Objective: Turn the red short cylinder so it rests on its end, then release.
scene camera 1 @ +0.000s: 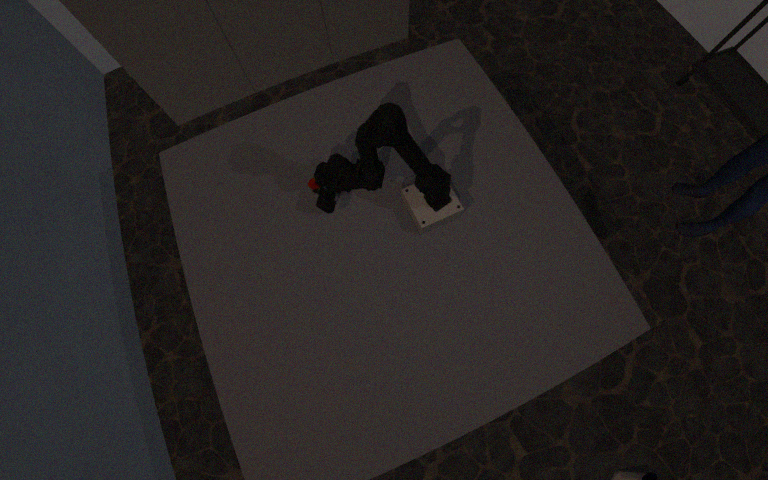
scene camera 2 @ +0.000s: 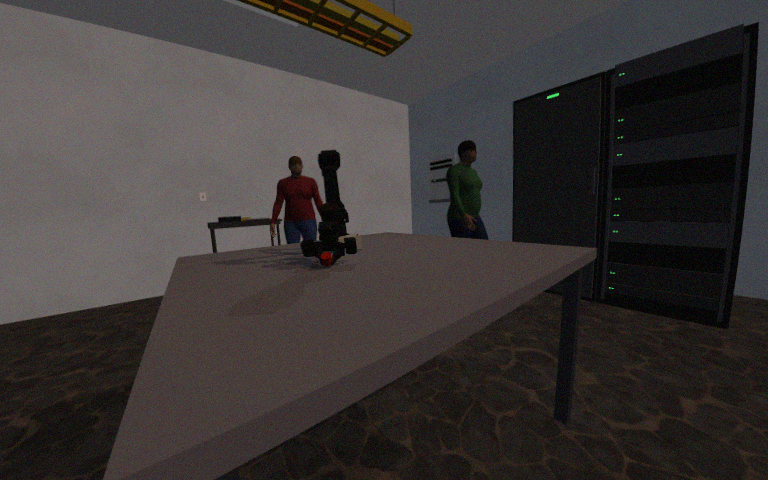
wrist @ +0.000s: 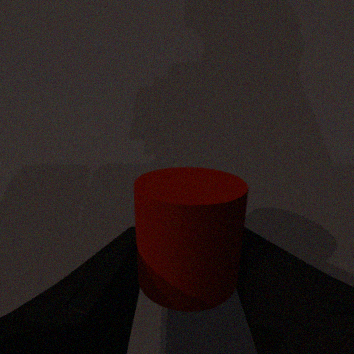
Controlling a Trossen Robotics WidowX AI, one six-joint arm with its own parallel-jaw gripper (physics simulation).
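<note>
The red short cylinder [scene camera 1: 312, 183] [scene camera 2: 326, 259] [wrist: 190, 240] is held between the two dark fingers of my gripper [wrist: 185, 236]. In the wrist view one flat round end and the curved side show, with a finger on each side. In scene camera 2 the cylinder is low, close to the table top; whether it touches the table I cannot tell. In scene camera 1 most of it is hidden behind the dark gripper body, and the fingertips are too dark to make out. Its exact tilt is hard to tell.
The arm's pale base plate [scene camera 1: 424, 215] [scene camera 2: 353, 242] stands on the grey table [scene camera 1: 396, 316] [scene camera 2: 362, 305]. Shadows of the arm fall around it. Two people [scene camera 2: 298, 200] [scene camera 2: 465, 189] stand beyond the table, and dark server cabinets [scene camera 2: 557, 186] stand at the right.
</note>
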